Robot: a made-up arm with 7 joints.
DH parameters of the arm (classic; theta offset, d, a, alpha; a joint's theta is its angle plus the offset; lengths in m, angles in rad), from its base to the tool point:
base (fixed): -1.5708 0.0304 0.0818 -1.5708
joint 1: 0 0.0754 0.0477 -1.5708
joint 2: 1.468 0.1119 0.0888 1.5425
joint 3: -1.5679 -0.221 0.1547 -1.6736
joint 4: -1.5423 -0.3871 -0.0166 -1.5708
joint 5: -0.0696 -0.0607 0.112 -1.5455
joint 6: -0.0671 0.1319 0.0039 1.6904
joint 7: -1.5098 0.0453 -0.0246 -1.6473
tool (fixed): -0.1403 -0.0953 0 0
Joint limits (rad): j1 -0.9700..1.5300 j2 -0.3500..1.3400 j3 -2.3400..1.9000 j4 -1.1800..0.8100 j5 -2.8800..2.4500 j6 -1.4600..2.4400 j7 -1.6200..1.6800
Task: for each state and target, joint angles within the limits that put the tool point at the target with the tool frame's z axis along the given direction. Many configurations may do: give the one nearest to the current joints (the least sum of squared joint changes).
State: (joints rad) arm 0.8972 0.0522 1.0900 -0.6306 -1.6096 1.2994 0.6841
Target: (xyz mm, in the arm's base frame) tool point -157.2 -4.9 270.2 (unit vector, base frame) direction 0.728 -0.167 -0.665
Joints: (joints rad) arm 0.9374 0.4201 1.8000 -0.5889 -1.8544 1.4773 0.9949
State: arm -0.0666 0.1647 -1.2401 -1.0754 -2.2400 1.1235 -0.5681
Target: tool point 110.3 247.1 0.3 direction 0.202 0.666 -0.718
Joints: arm 0.3065 -0.3030 -1.1327 -0.9371 -2.7754 1.3188 -1.3615
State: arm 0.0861 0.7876 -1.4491 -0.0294 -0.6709 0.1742 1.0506
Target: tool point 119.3 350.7 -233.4 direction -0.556 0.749 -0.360
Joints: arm 0.6559 1.3400 -2.1666 -0.3576 -0.3231 0.1323 1.5761
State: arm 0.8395 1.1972 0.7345 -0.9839 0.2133 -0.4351 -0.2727
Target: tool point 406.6 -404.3 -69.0 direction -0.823 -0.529 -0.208
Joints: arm 0.9907 1.2771 0.4874 -0.5368 0.2049 -0.7331 0.2194
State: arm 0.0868 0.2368 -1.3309 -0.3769 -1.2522 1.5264 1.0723
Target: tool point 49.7 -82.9 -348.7 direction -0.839 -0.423 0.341
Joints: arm -0.2655 0.0310 -1.8264 -0.5706 -1.4091 1.6099 0.8962
